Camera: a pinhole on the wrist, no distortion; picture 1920 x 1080 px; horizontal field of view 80.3 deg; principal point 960.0 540.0 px. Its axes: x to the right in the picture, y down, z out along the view. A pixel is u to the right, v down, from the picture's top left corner.
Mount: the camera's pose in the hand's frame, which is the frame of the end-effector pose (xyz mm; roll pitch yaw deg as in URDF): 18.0 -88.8 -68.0 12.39 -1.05 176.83
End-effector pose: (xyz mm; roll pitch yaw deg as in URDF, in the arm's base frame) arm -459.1 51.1 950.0 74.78 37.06 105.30
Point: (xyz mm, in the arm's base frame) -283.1 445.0 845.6
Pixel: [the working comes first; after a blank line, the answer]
In the camera's frame: -296.7 -65.0 391.6

97.8 351.1
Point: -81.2 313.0 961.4
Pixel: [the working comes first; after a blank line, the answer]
In the camera's frame: -83.6 34.3 519.3

776.9 615.2
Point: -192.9 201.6 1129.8
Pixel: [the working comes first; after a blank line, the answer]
In the camera's frame: 84.5 -98.3 433.3

1182.0 281.8
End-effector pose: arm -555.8 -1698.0 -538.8 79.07 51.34 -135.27
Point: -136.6 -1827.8 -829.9
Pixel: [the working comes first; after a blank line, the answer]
In the camera's frame: -96.8 85.4 -403.3

behind the camera
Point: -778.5 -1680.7 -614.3
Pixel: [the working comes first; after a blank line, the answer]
In the camera's frame: -120.7 -73.1 270.9

453.0 232.8
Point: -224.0 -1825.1 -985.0
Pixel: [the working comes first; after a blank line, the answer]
In the camera's frame: -257.6 148.3 -360.0

behind the camera
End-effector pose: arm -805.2 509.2 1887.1 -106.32 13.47 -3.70
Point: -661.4 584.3 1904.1
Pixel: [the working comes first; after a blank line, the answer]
In the camera's frame: -109.2 5.5 139.2

67.2 585.0
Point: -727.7 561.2 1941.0
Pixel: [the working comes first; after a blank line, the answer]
In the camera's frame: -39.1 14.2 103.1

528.4 696.8
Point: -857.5 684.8 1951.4
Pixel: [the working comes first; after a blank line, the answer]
In the camera's frame: 98.3 57.0 210.4

1491.7 848.3
